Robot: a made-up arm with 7 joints. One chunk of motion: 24 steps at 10 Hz.
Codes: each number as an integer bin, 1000 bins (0 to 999) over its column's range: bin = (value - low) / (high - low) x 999, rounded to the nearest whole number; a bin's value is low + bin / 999 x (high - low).
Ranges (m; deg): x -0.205..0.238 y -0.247..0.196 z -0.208..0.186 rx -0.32..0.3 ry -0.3..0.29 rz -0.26..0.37
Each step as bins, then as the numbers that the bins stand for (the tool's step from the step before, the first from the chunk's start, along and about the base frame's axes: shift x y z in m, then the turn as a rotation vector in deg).
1 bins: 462 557 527 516 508 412
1 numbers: -0.00013 0.00000 -0.00015 0.000 0.000 0.000
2 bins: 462 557 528 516 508 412
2 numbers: -0.00013 0.00000 0.00024 0.000 0.000 0.000
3 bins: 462 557 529 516 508 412
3 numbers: -0.00013 0.00000 0.00063 0.000 0.000 0.000
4 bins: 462 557 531 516 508 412
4 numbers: -0.00013 0.00000 0.00142 0.000 0.000 0.000
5 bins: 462 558 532 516 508 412
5 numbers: -0.00013 0.00044 0.00182 0.000 0.000 0.000
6 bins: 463 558 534 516 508 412
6 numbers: 0.00031 0.00044 0.00261 0.000 0.000 0.000
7 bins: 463 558 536 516 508 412
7 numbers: 0.00031 0.00044 0.00340 0.000 0.000 0.000
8 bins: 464 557 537 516 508 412
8 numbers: 0.00076 0.00000 0.00379 0.000 0.000 0.000
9 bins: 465 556 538 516 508 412
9 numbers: 0.00120 -0.00045 0.00418 0.000 0.000 0.000
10 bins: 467 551 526 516 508 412
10 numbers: 0.00209 -0.00266 -0.00055 0.000 0.000 0.000
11 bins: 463 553 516 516 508 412
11 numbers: 0.00031 -0.00178 -0.00449 0.000 0.000 0.000
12 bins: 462 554 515 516 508 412
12 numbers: -0.00013 -0.00133 -0.00489 0.000 0.000 0.000
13 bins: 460 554 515 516 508 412
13 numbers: -0.00102 -0.00133 -0.00489 0.000 0.000 0.000
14 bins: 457 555 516 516 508 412
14 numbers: -0.00235 -0.00089 -0.00449 0.000 0.000 0.000
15 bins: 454 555 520 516 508 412
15 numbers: -0.00368 -0.00089 -0.00291 0.000 0.000 0.000
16 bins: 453 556 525 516 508 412
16 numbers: -0.00412 -0.00045 -0.00094 0.000 0.000 0.000
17 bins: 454 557 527 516 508 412
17 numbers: -0.00368 0.00000 -0.00015 0.000 0.000 0.000
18 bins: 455 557 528 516 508 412
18 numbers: -0.00323 0.00000 0.00024 0.000 0.000 0.000
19 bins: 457 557 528 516 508 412
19 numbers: -0.00235 0.00000 0.00024 0.000 0.000 0.000
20 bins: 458 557 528 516 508 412
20 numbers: -0.00190 0.00000 0.00024 0.000 0.000 0.000
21 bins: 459 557 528 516 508 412
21 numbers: -0.00146 0.00000 0.00024 0.000 0.000 0.000
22 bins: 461 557 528 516 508 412
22 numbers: -0.00057 0.00000 0.00024 0.000 0.000 0.000
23 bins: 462 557 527 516 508 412
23 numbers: -0.00013 0.00000 -0.00015 0.000 0.000 0.000
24 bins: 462 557 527 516 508 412
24 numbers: -0.00013 0.00000 -0.00015 0.000 0.000 0.000
